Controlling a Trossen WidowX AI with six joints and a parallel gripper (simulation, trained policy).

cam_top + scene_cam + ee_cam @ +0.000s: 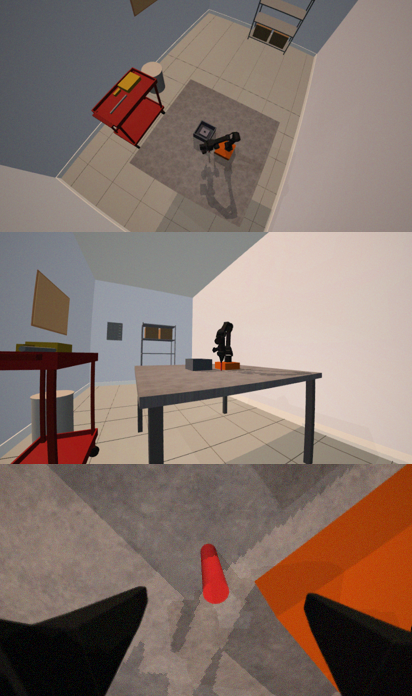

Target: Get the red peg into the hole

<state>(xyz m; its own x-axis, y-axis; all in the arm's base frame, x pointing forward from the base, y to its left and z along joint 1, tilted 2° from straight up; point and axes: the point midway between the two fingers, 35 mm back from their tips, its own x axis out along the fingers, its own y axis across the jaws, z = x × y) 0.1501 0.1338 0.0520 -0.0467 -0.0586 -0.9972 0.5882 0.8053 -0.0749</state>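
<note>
Right now the red peg is 4 cm below my gripper tip and 1 cm ahead of it. From my gripper tip the other things lie so: dark box 17 cm ahead, 15 cm to the right, 5 cm below.
</note>
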